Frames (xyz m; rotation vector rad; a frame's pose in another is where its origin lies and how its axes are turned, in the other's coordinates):
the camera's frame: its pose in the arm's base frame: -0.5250 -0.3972 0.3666 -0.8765 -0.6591 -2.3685
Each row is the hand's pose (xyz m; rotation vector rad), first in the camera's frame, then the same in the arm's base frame.
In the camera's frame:
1: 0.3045 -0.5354 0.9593 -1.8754 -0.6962 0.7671
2: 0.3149 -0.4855 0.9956 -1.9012 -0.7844 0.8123
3: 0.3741 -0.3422 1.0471 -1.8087 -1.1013 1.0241
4: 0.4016 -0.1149 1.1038 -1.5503 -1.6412 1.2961
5: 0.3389 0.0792 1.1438 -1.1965 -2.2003 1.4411
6: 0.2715 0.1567 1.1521 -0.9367 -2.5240 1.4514
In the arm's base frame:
1: -0.6328 0.4814 1.0850 -2.0409 1.7411 -1.2892
2: -0.5928 0.4628 1.1294 -2.1091 1.7556 -1.1703
3: -0.5202 0.3692 1.2419 -2.3040 1.5934 -0.7726
4: -0.3728 0.2258 1.3574 -2.5370 1.2420 -0.1425
5: -0.1944 0.1243 1.3904 -2.6750 0.8364 0.4731
6: -0.0989 0.0920 1.3690 -2.7120 0.5675 0.8177

